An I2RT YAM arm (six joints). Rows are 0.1 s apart.
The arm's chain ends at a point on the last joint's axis. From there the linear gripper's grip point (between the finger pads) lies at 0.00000 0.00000 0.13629 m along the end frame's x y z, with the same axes.
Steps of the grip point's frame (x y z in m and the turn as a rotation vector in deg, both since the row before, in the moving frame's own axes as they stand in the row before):
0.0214 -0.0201 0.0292 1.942 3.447 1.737
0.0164 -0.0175 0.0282 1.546 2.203 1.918
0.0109 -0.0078 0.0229 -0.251 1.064 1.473
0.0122 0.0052 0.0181 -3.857 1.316 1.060
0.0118 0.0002 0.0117 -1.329 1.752 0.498
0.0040 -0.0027 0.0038 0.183 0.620 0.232
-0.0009 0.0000 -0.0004 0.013 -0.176 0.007
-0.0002 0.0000 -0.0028 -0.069 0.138 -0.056
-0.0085 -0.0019 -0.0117 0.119 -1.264 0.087
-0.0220 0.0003 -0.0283 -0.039 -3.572 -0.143
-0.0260 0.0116 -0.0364 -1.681 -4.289 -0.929
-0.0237 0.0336 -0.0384 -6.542 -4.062 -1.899
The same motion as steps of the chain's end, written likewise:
0.0131 -0.0156 0.0295 1.942 3.447 1.737
0.0111 -0.0139 0.0284 1.546 2.203 1.918
0.0084 -0.0084 0.0229 -0.251 1.064 1.473
0.0092 -0.0040 0.0184 -3.857 1.316 1.060
0.0076 -0.0030 0.0118 -1.329 1.752 0.498
0.0025 -0.0023 0.0038 0.183 0.620 0.232
-0.0005 0.0000 -0.0004 0.013 -0.176 0.007
-0.0005 -0.0002 -0.0028 -0.069 0.138 -0.056
-0.0055 -0.0016 -0.0117 0.119 -1.264 0.087
-0.0135 0.0002 -0.0280 -0.039 -3.572 -0.143
-0.0158 0.0075 -0.0360 -1.681 -4.289 -0.929
-0.0143 0.0179 -0.0372 -6.542 -4.062 -1.899

